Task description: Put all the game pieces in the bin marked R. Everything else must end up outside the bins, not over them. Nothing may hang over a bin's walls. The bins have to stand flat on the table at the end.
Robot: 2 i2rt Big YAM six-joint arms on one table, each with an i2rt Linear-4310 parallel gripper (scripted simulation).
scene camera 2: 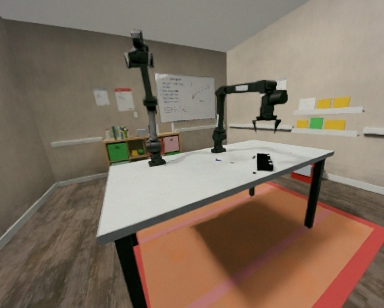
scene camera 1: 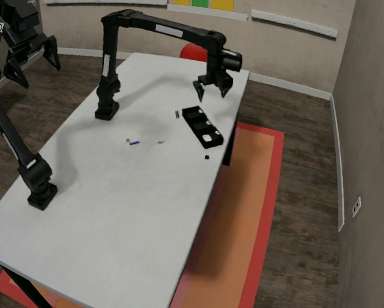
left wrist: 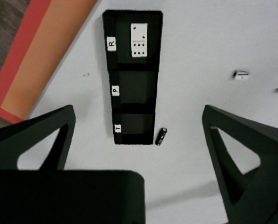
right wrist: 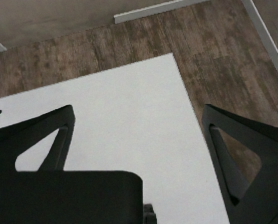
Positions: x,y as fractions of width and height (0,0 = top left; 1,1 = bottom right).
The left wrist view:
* my left gripper: 0.50,0.50
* black three-compartment bin strip: 0.48,0.36
